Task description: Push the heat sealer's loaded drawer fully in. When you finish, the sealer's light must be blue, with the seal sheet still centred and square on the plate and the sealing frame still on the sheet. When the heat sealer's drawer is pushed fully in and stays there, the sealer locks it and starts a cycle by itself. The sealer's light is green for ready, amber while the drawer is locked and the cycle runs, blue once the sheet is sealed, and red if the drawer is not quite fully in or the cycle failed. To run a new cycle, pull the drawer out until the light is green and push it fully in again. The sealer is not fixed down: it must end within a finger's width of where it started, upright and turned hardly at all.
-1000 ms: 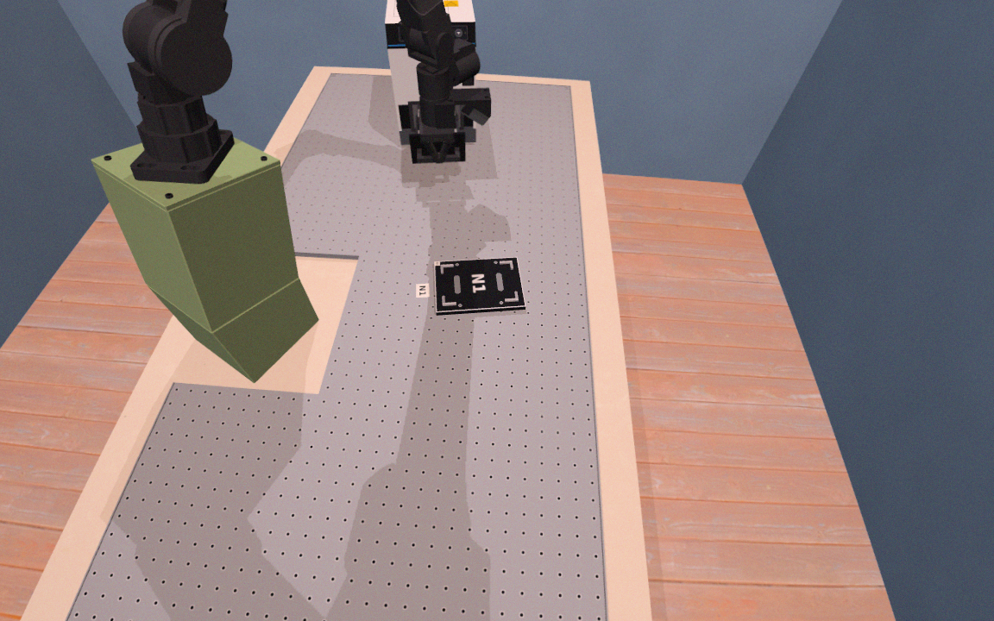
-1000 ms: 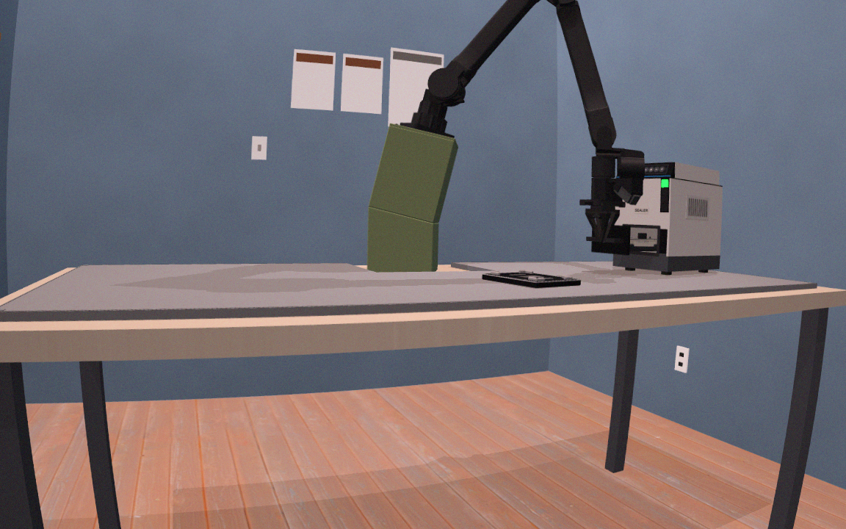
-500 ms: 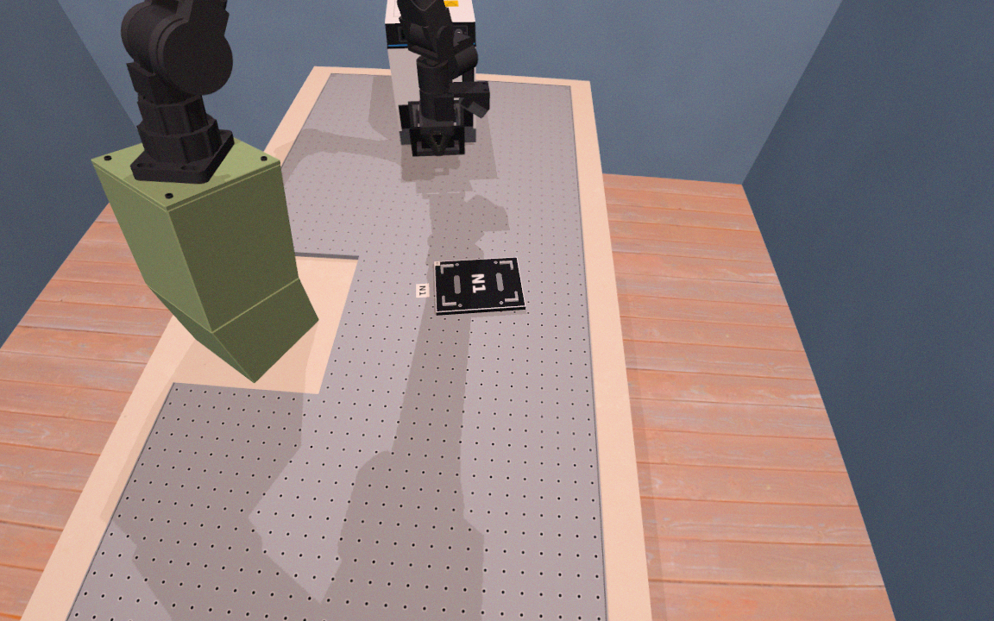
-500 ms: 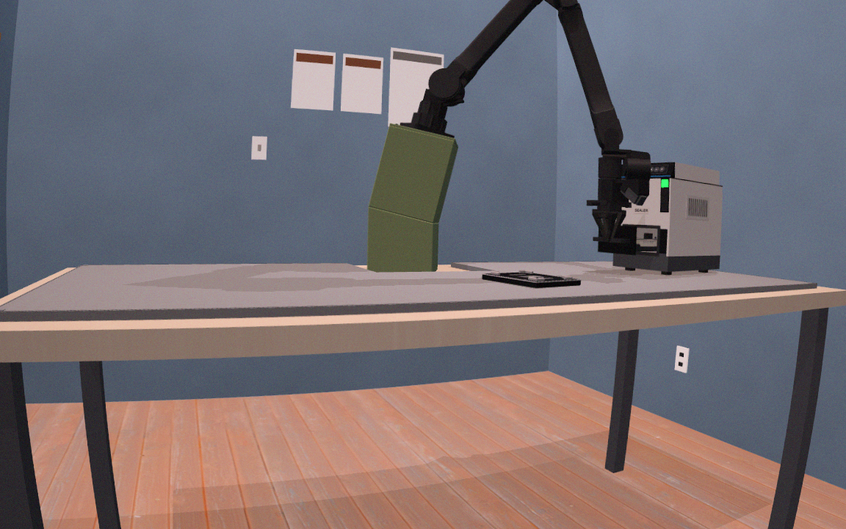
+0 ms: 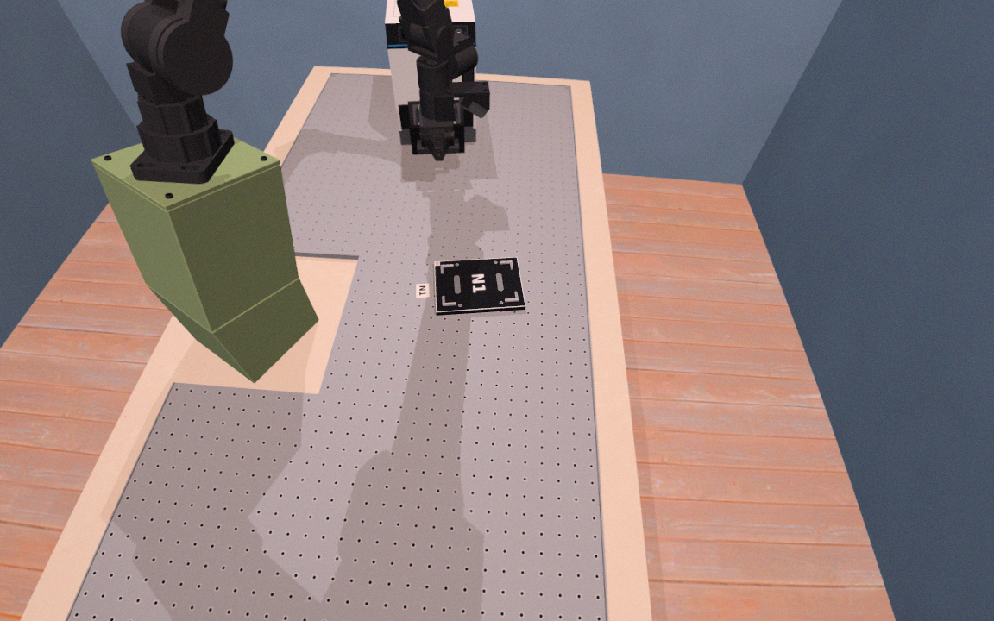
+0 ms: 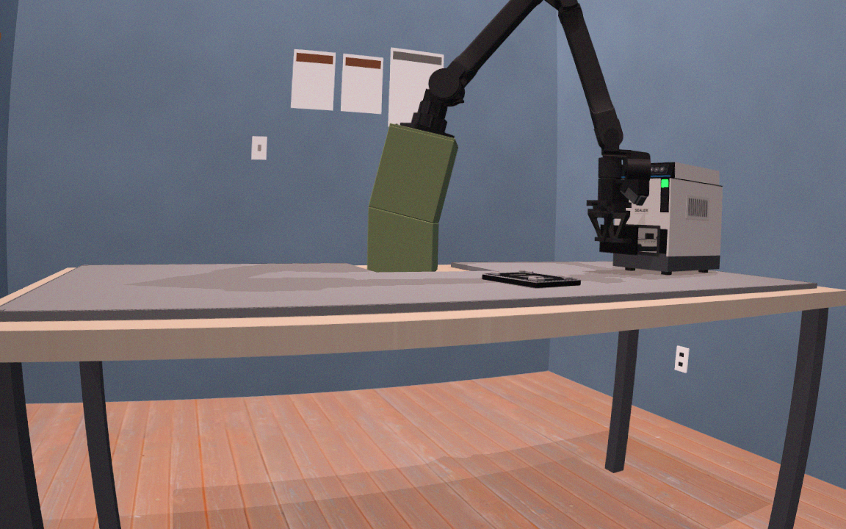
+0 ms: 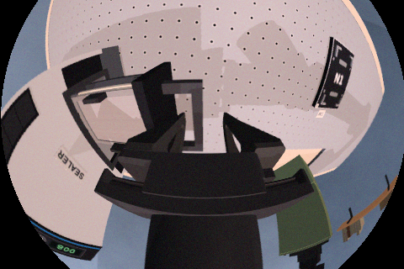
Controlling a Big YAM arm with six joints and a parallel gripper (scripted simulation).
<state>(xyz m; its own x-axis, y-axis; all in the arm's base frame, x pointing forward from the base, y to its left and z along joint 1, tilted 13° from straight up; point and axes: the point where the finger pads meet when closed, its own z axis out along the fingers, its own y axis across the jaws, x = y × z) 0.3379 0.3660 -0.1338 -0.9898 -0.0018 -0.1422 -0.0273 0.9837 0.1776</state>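
My hand is 11 cm to the right of the black drawer and 1 cm above it. From my hand the other things lie so: small white label (4 cm behind, 31 cm to the right, 9 cm below).
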